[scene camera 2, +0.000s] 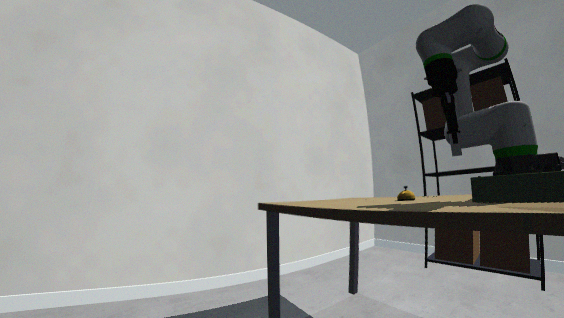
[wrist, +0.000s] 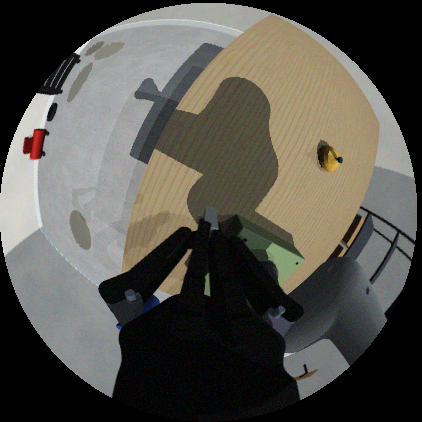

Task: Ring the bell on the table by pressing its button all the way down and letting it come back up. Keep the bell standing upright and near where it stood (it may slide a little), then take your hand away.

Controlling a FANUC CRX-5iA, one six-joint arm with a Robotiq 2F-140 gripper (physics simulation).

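Pixels of known places: gripper, between the fingertips: (scene camera 2: pixel 457 155) (wrist: pixel 208 214); arm's base, origin of its link: (scene camera 2: pixel 517 175).
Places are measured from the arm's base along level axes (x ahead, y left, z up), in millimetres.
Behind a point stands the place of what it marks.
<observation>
A yellow dome bell (scene camera 2: pixel 406 194) {x 421, y -33, z -47 mm} (wrist: pixel 329 159) {x 418, y -46, z -37 mm} with a small black button on top stands upright on the wooden table (scene camera 2: pixel 320 204) {x 725, y 222, z -75 mm} (wrist: pixel 310 90) {x 619, y 77, z -75 mm}. In the wrist view it is at the right, well away from the fingers. My gripper (scene camera 2: pixel 456 149) {x 159, y 222, z 68 mm} (wrist: pixel 208 214) {x 159, y 222, z 68 mm} is shut with nothing between its fingers. It points down and hangs high above the table. In the scene view it is to the right of the bell and higher than it, not touching it.
The arm's base stands on a green block (scene camera 2: pixel 520 188) {x 9, y 140, z -39 mm} (wrist: pixel 285 260) {x 93, y -55, z 0 mm} on the table, right of the bell in the scene view. A black shelf rack (scene camera 2: pixel 419 150) with brown boxes stands behind the table. The arm's shadow lies on the table top.
</observation>
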